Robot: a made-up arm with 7 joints.
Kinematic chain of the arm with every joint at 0, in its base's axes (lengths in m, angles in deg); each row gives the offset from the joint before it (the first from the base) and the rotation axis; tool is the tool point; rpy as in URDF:
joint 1: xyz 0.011 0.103 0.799 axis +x
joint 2: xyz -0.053 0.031 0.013 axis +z
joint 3: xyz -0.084 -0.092 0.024 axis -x
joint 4: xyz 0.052 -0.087 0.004 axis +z
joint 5: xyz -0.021 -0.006 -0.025 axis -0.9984 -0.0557 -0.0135
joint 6: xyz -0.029 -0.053 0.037 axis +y
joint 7: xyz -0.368 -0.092 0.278 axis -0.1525 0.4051 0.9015
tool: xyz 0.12 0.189 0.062 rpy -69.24 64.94 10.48
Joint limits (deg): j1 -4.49..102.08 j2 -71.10..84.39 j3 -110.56..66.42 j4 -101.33..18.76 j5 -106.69..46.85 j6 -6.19..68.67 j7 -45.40..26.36
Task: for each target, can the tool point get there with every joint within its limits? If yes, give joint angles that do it. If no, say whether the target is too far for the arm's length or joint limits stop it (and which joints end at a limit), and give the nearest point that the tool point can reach.
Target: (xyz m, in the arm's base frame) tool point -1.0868 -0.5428 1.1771
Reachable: no: too far | nearest point -0.6228 -0.2451 1.0028 | short by 0.578 m
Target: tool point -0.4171 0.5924 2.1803
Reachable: no: too far | nearest point -0.2808 0.3081 1.3850 | short by 0.856 m
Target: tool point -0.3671 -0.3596 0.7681
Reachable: yes | joints 43.49 -27.03 -26.17 0.91 -21.21 25.51 -12.87
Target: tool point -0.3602 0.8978 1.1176
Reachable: no: joint limits stop it (at a limit: joint 1, joint 2, joint 3, joint 7) | nearest point -0.2992 0.6177 1.0407 | short by 0.297 m
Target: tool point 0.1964 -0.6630 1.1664
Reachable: no: joint limits stop it (at a limit: joint 4, joint 5, joint 7) | nearest point 0.1446 -0.4895 1.0832 | short by 0.199 m
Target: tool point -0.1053 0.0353 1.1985
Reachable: yes | joints 42.94 24.56 36.53 -35.10 22.15 30.55 -26.14
